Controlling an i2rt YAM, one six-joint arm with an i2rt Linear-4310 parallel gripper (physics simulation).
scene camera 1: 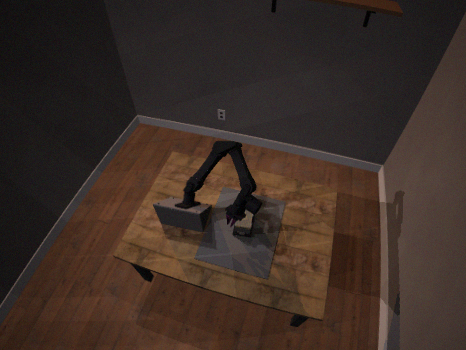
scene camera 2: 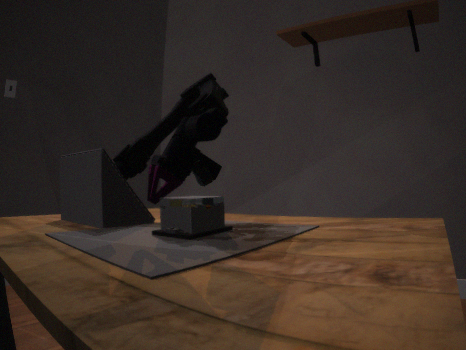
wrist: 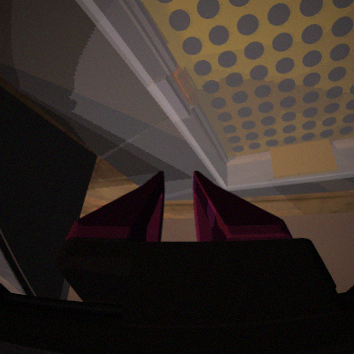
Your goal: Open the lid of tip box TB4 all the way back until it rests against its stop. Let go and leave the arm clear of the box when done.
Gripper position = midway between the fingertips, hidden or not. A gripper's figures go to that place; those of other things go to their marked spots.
Labels:
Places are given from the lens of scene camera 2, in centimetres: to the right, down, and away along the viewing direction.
my gripper (scene camera 2: 151, 202): -18, 6, 67
grey mat (scene camera 2: 133, 248): -16, 12, 49

